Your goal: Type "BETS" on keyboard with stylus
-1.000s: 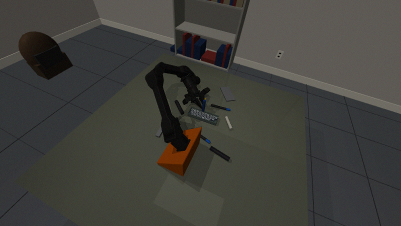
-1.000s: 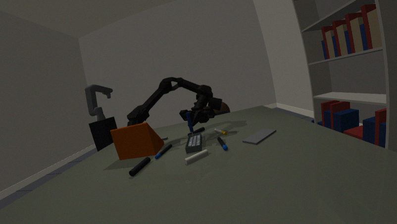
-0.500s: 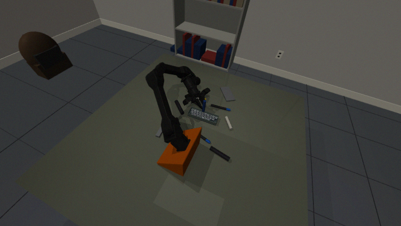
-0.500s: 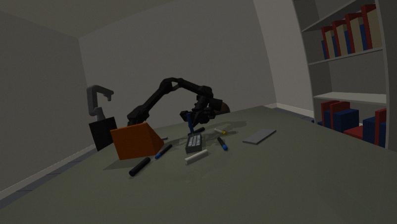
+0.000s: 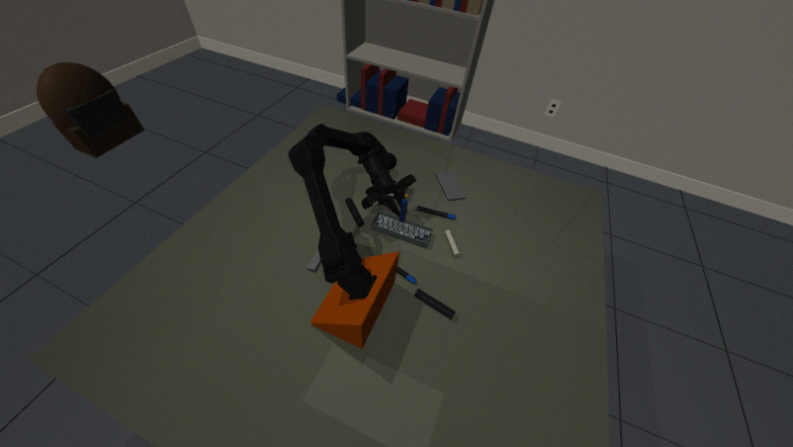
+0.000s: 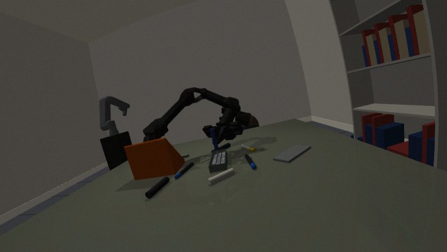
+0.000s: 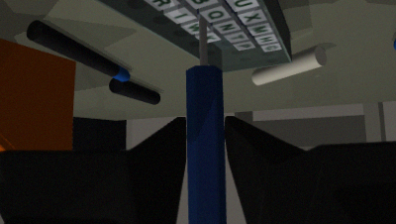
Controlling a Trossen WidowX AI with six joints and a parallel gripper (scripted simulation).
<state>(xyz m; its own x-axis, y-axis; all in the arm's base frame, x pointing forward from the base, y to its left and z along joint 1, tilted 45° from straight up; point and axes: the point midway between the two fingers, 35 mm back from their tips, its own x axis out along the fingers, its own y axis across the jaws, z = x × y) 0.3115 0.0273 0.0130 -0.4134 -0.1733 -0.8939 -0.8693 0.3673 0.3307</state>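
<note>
Right now the white cylinder is 20 mm ahead of my gripper tip, 170 mm to the right of it and 70 mm below it. Also, from my gripper tip: blue stylus: 10 mm below; then yellow-tipped marker: 140 mm ahead, 80 mm to the left, 70 mm below; then grey slab: 290 mm ahead, 100 mm to the right, 80 mm below.
</note>
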